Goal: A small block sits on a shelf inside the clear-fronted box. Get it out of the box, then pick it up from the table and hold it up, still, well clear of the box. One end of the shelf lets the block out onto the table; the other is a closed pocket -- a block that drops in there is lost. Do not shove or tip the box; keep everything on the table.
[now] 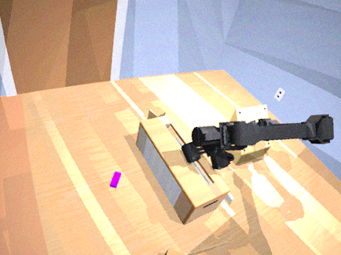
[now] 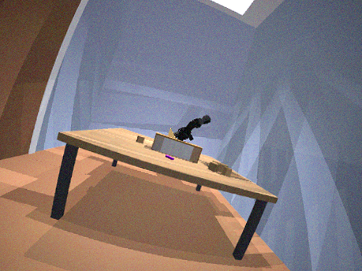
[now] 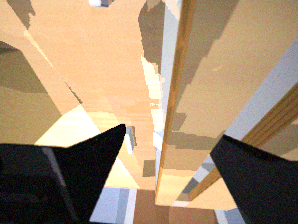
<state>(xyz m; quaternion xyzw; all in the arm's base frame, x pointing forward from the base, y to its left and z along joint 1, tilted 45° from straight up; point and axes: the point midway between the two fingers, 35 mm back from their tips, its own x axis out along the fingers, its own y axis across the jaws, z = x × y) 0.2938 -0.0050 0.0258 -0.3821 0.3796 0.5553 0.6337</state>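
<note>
Now: the box 30 mm ahead of my gripper tip, 10 mm to the right of it and 30 mm below it. From my gripper tip the other things lie so: cube: 10 mm behind, 310 mm to the right, 70 mm below.
</note>
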